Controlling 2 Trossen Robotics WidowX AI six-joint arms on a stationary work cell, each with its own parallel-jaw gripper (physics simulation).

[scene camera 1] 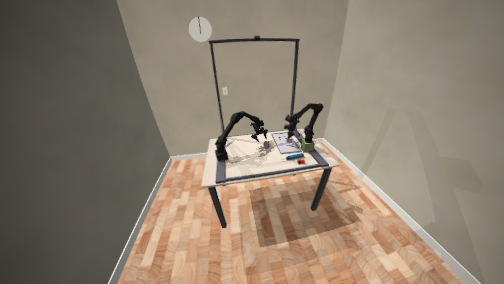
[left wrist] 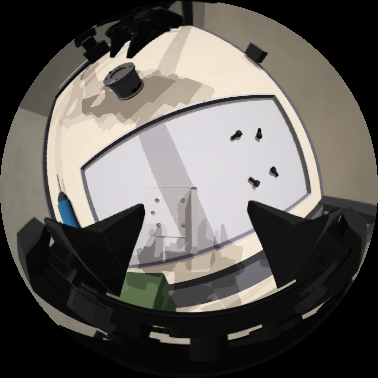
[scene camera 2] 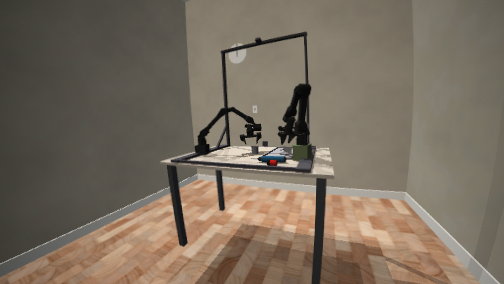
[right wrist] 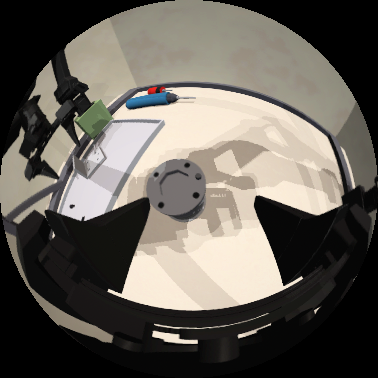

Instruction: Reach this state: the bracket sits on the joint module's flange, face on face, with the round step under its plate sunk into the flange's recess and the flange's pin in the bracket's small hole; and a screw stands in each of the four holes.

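Places are measured from the left arm's base along level axes (x left, y ahead, z down), in metres.
Pixels of known places: left gripper, fingertip midpoint: (scene camera 1: 287,136) (left wrist: 196,207) (scene camera 2: 285,143) (right wrist: 67,162); right gripper, fingertip midpoint: (scene camera 1: 263,141) (left wrist: 118,57) (scene camera 2: 251,144) (right wrist: 203,201); left arm's base, origin of the base link: (scene camera 1: 308,141) (scene camera 2: 302,144) (right wrist: 85,109); right arm's base, origin of the base link: (scene camera 1: 220,151) (scene camera 2: 202,144).
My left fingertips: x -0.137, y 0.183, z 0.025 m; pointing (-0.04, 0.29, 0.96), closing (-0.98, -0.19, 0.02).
For each thing: its middle in the pictures, then the offset to it from my left fingertips.
- grey joint module, body centre: (right wrist: 179,192) (left wrist: 123,80) (scene camera 2: 255,149) (scene camera 1: 266,144) dy +0.238, dx +0.081, dz +0.047 m
- small pin, body centre: (right wrist: 197,177) dy +0.255, dx +0.099, dz +0.020 m
- light grey L-shaped bracket, body centre: (left wrist: 167,216) (right wrist: 87,157) dy -0.014, dx +0.038, dz +0.047 m
- pale tray, body centre: (left wrist: 203,176) (right wrist: 86,186) (scene camera 2: 283,152) (scene camera 1: 284,141) dy +0.024, dx -0.017, dz +0.071 m
- blue driver, body centre: (left wrist: 69,219) (right wrist: 155,99) (scene camera 2: 267,159) (scene camera 1: 292,157) dy +0.002, dx +0.286, dz +0.059 m
- red tool, body centre: (right wrist: 160,90) (scene camera 2: 269,162) (scene camera 1: 299,161) dy -0.046, dx +0.356, dz +0.062 m
- green block, body centre: (left wrist: 142,303) (right wrist: 92,119) (scene camera 2: 302,152) (scene camera 1: 307,145) dy -0.183, dx +0.137, dz +0.027 m
- black block, body centre: (left wrist: 255,52) dy +0.327, dx -0.243, dz +0.047 m
The grey joint module (scene camera 1: 266,145) (scene camera 2: 255,149) (left wrist: 124,81) (right wrist: 176,189) stands upright on the table; its flange faces up with a recess, holes and a small pin (right wrist: 198,176). The light grey L-shaped bracket (left wrist: 167,212) (right wrist: 95,159) lies on the pale tray (left wrist: 215,150) (right wrist: 127,142), its holed plate showing in the left wrist view. Several black screws (left wrist: 254,182) (right wrist: 72,206) are on the tray's other half. My left gripper (scene camera 2: 286,142) (left wrist: 196,207) is open and empty above the bracket. My right gripper (scene camera 1: 262,140) (scene camera 2: 251,142) (right wrist: 203,201) is open and empty above the joint module.
A blue driver (scene camera 1: 295,156) (scene camera 2: 274,159) (left wrist: 67,214) (right wrist: 148,101) and a red tool (scene camera 1: 301,161) (scene camera 2: 272,163) (right wrist: 156,90) lie near the tray. A green block (scene camera 1: 307,145) (scene camera 2: 302,151) (left wrist: 142,290) (right wrist: 94,119) is at the left arm's base. A black block (left wrist: 256,53) is near the table's far edge.
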